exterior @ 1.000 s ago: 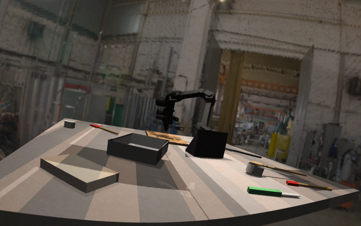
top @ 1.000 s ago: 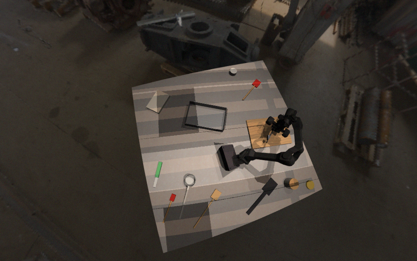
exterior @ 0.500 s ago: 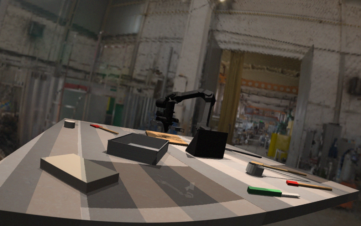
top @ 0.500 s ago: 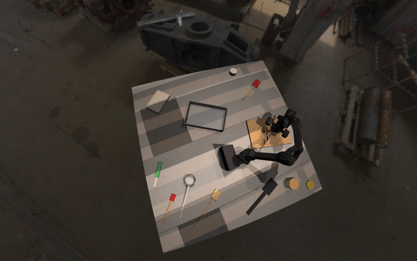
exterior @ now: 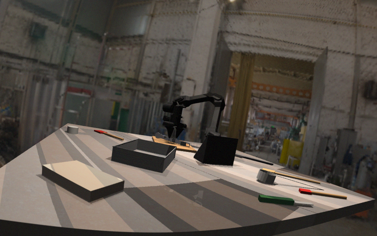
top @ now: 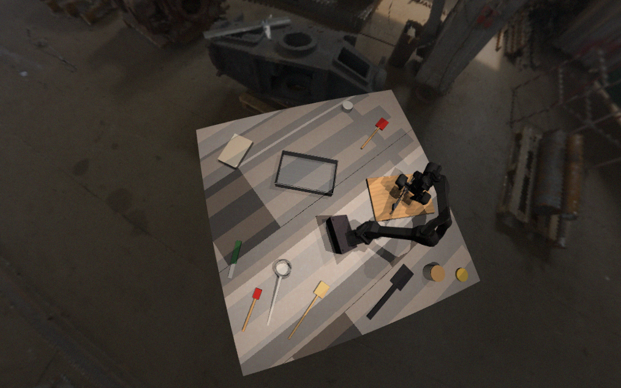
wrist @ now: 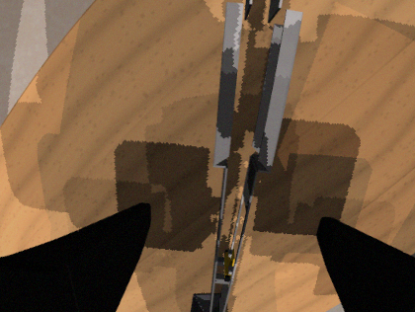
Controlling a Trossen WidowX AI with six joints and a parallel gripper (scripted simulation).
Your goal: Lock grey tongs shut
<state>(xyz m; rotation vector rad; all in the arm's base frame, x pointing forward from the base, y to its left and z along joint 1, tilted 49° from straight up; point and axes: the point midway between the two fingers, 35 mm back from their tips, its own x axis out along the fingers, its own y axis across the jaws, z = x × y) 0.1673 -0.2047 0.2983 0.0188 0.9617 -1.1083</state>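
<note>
The wooden board is 40 mm below my gripper tip. The rest, counted from my gripper tip: black spatula (460 mm behind, 190 mm to the left, 40 mm below); then roasting tin (210 mm ahead, 500 mm to the left, 20 mm below); then red spatula (420 mm ahead, 20 mm to the left, 40 mm below).
</note>
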